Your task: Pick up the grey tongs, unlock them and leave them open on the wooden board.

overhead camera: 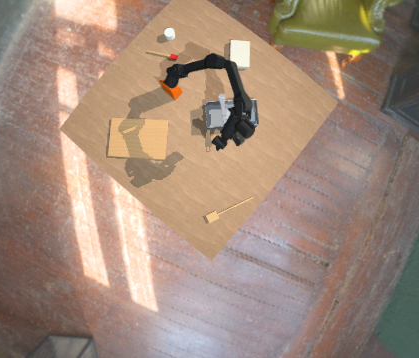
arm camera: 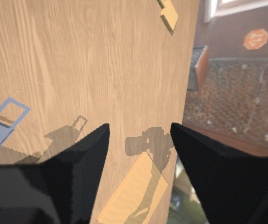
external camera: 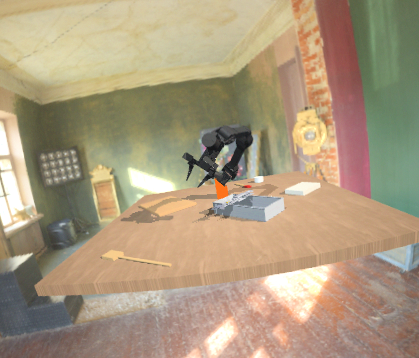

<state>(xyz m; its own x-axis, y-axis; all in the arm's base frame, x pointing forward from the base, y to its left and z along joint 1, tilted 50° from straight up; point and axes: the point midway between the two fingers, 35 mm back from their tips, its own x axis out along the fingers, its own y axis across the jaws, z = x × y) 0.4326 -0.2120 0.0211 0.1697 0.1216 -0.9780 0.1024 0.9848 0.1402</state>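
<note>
My gripper tip is 140 mm to the right of the yellow lock piece, 120 mm above it and 50 mm past it. Round my gripper tip: pale block: 590 mm to the left, 260 mm behind, 170 mm below; grey roasting tin: 230 mm to the left, 160 mm below, 70 mm behind; wooden board: 450 mm behind, 220 mm to the right, 180 mm below.
</note>
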